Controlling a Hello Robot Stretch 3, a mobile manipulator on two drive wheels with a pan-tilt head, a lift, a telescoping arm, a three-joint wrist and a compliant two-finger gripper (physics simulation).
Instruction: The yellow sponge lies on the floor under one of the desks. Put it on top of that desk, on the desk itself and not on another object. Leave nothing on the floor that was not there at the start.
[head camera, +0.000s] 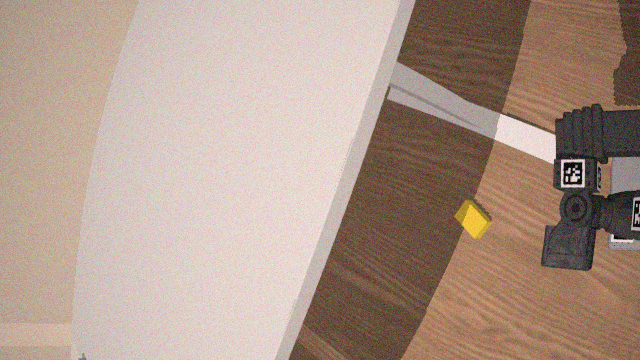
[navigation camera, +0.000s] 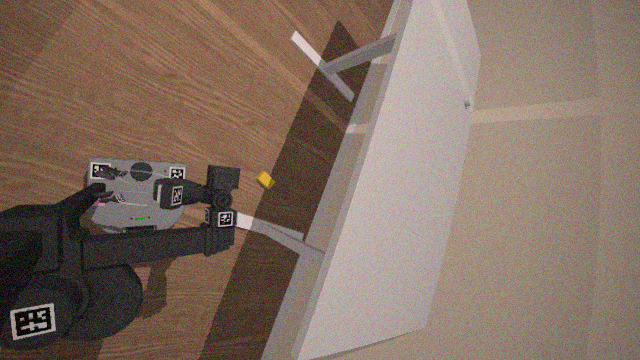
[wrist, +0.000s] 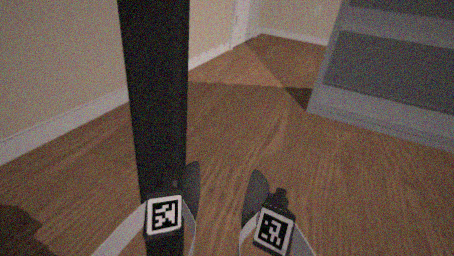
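Seen in the pictures: gripper, fingertip midpoint: (navigation camera: 95, 183); robot's base, link origin: (navigation camera: 141, 170).
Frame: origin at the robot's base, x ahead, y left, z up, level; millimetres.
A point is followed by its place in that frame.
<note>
The yellow sponge (head camera: 474, 220) @(x -17, y -620, z 46 mm) (navigation camera: 265, 179) @(x -16, y -623, z 45 mm) lies on the floor at the edge of the desk's shadow, near one white desk foot (head camera: 525, 137) @(x -256, y -463, z 25 mm) (navigation camera: 244, 221) @(x -273, y -512, z 25 mm). The white desk (head camera: 225, 175) @(x -40, y -522, z 950 mm) (navigation camera: 395, 175) @(x 63, y -530, z 950 mm) stands beyond it, its top well above the floor. My gripper (navigation camera: 120, 185) (wrist: 223, 184) @(x -11, y 94, z 557 mm) is open and empty, with floor showing between its fingertips in the wrist view. It points back over the robot's base, away from the sponge. In the head view the fingertips are out of frame. The sponge does not show in the wrist view.
My wrist hides the near end of one desk foot. A second desk foot (navigation camera: 306, 46) @(x 932, y -864, z 25 mm) stands farther along. A beige wall (head camera: 40, 150) @(x -94, y -1178, z 1092 mm) (navigation camera: 540, 225) @(x -86, y -1182, z 1273 mm) is behind the desk. In the wrist view, a grey furniture unit (wrist: 380, 118) stands right and a black upright (wrist: 157, 90) rises left.
</note>
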